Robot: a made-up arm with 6 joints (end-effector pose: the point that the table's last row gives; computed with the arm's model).
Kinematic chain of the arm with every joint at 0, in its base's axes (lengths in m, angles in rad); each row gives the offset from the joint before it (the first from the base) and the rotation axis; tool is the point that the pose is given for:
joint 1: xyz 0 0 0.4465 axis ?
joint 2: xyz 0.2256 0 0 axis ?
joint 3: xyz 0 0 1.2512 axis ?
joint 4: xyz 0 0 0.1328 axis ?
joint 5: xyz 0.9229 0 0 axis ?
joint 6: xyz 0.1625 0 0 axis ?
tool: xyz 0 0 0
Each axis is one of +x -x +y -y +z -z.
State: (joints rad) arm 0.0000 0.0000 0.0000 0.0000 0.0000 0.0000
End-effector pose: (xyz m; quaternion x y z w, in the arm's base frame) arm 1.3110 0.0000 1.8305 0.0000 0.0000 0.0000 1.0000
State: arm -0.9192 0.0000 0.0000 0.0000 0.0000 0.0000
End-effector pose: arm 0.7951 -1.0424 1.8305 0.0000 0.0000 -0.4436 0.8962
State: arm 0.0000 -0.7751 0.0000 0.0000 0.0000 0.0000
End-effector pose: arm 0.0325 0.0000 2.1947 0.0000 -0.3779 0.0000 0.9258
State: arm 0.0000 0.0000 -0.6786 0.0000 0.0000 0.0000
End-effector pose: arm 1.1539 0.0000 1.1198 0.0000 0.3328 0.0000 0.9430
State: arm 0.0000 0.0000 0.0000 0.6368 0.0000 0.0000
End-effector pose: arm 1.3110 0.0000 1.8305 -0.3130 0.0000 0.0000 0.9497
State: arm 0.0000 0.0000 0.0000 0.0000 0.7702 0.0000
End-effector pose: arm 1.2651 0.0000 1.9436 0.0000 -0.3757 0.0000 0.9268
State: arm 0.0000 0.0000 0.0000 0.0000 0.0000 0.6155
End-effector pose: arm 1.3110 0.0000 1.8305 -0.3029 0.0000 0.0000 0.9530
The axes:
joint 1: +z
joint 2: +y
joint 3: -y
joint 4: -x
joint 5: -y
joint 6: -x

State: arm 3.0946 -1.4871 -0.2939 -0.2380 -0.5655 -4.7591
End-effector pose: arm 0.6735 -0.0522 1.5543 0.2708 -0.6038 0.7319 0.1627
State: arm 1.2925 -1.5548 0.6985 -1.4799 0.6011 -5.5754
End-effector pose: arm -0.4069 -1.7574 1.1977 0.8293 -0.4484 0.3241 0.0781
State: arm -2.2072 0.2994 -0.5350 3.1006 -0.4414 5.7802
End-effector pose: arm -0.8717 -1.1749 0.9852 -0.3720 0.8715 -0.1483 0.2832
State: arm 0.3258 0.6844 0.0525 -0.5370 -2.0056 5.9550
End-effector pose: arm 1.5957 0.6187 0.9162 0.0846 0.9753 0.0463 0.1988
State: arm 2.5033 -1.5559 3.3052 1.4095 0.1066 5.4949
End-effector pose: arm 0.5767 -0.4491 -0.5873 -0.6346 -0.0012 0.7728 0.0077
